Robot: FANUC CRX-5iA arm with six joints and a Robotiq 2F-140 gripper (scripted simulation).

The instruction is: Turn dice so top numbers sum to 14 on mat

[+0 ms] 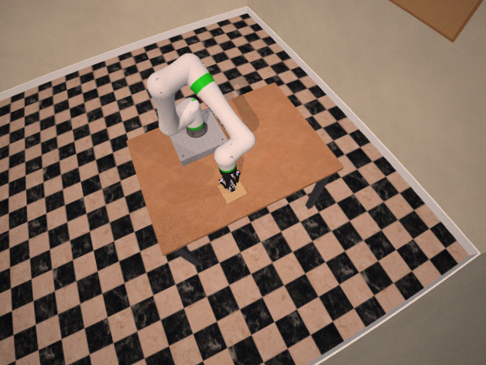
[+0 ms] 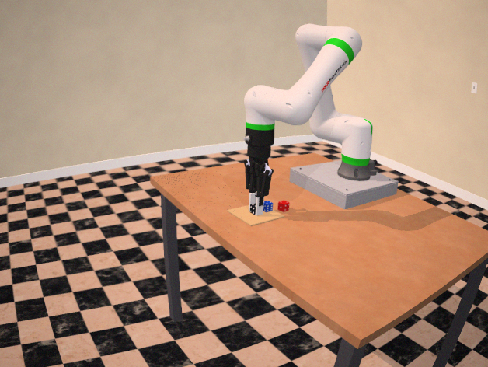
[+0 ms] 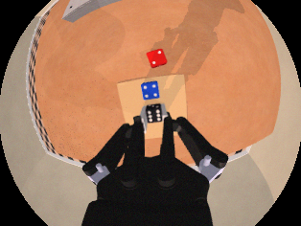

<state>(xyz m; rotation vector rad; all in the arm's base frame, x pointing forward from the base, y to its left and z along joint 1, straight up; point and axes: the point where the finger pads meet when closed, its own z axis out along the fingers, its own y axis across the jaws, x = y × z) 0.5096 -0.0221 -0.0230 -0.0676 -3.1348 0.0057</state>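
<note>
Now: the black die 2 cm below my hand. From my hand the other things lie so: blue die 5 cm behind, 2 cm below; then tan mat 4 cm below; then red die 10 cm behind, 2 cm to the left, 2 cm below.
</note>
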